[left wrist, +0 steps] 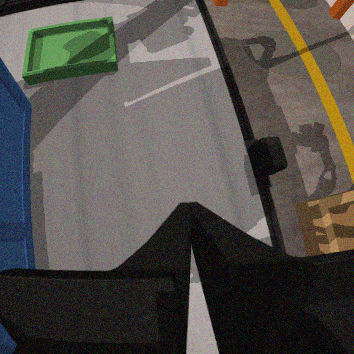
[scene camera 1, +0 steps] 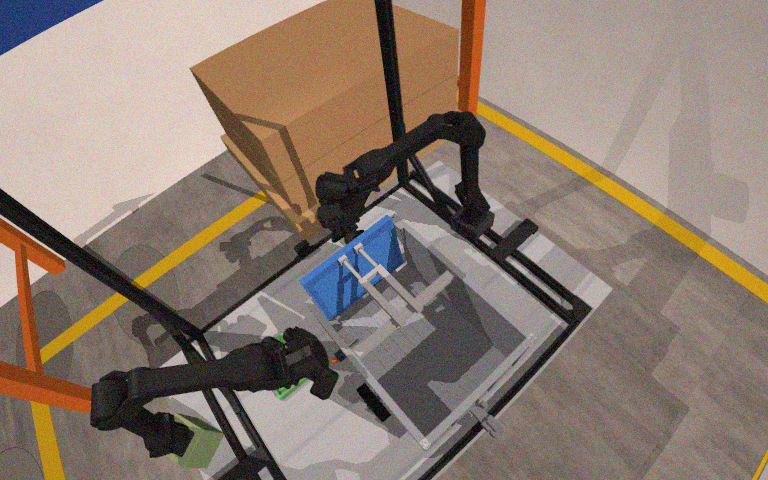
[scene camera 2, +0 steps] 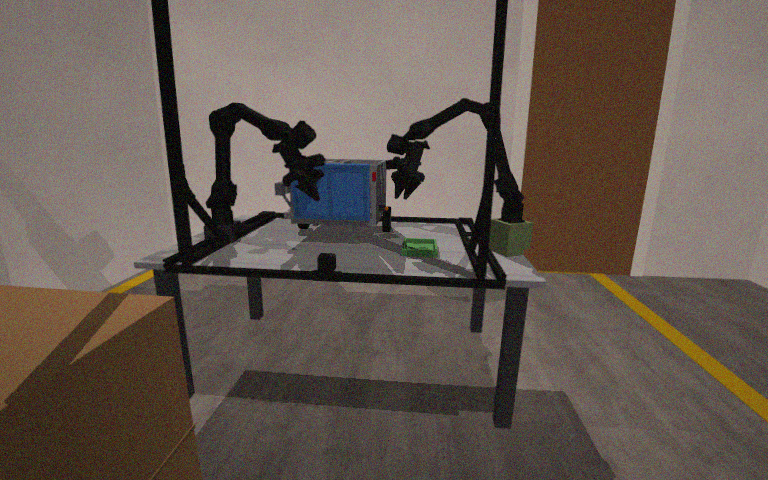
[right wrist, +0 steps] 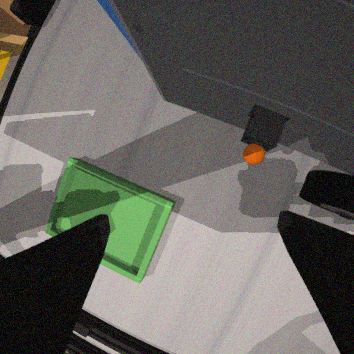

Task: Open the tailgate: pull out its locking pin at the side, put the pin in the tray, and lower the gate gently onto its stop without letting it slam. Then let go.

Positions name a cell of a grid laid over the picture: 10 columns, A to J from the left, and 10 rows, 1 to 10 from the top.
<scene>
my left gripper: left wrist F6; scene camera 1 E6; scene camera 2 E5; not seen in the right wrist view (out of frame)
my right gripper: scene camera 1 E8; scene camera 2 F5; right wrist F7; not seen in the left wrist view (out of frame)
</scene>
